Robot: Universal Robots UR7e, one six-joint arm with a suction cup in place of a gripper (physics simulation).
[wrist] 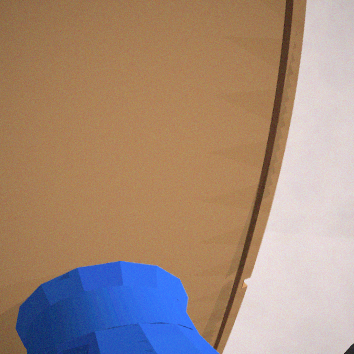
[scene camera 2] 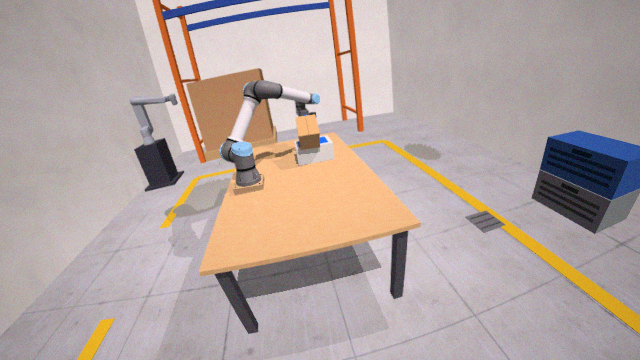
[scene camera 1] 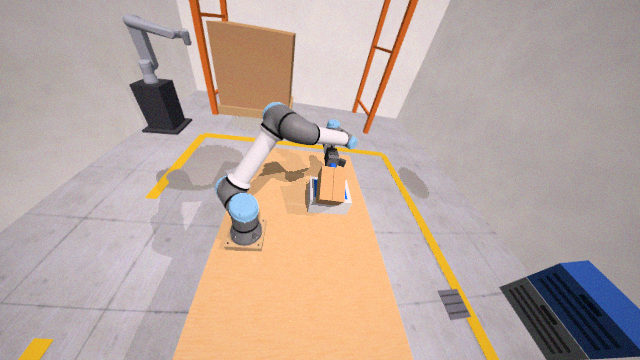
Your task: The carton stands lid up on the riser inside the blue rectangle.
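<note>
The brown carton stands tall over the white riser at the far end of the table. It covers most of the blue rectangle, which shows only at the carton's right side. I cannot tell whether the carton's base touches the riser. My suction cup is pressed on the carton's upper face, with the arm reaching over from the left. In the wrist view the brown carton face fills the frame, with a dark seam near its right edge.
The arm's base is bolted to the wooden table, left of the riser. On the floor behind stand a large cardboard panel, an orange rack and a second grey arm. A blue cabinet stands far right.
</note>
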